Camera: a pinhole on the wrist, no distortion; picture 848 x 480 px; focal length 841.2 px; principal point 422.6 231.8 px. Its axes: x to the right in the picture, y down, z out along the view. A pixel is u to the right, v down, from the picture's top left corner.
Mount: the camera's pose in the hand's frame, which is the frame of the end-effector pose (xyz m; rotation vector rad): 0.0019 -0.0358 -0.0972 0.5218 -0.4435 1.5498
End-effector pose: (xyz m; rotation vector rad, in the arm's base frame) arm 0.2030 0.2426 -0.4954 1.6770 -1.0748 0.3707
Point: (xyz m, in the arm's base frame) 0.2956 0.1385 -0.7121
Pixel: 451.0 430.1
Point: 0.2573 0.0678 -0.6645
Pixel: 670.7 297.0
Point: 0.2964 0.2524 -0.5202
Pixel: 406.3 32.1
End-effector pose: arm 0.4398 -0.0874 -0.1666 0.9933 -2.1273 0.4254
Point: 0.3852 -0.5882 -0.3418
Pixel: 562.2 55.5
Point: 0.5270 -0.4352 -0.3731
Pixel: 447.5 299.9
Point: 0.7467 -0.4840 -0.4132
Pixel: 141.5 458.4
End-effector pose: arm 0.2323 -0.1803 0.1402 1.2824 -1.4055 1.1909
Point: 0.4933 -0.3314 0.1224
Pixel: 323.7 328.8
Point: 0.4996 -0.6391 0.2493
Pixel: 570.3 51.7
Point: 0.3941 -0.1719 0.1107
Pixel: outside the picture
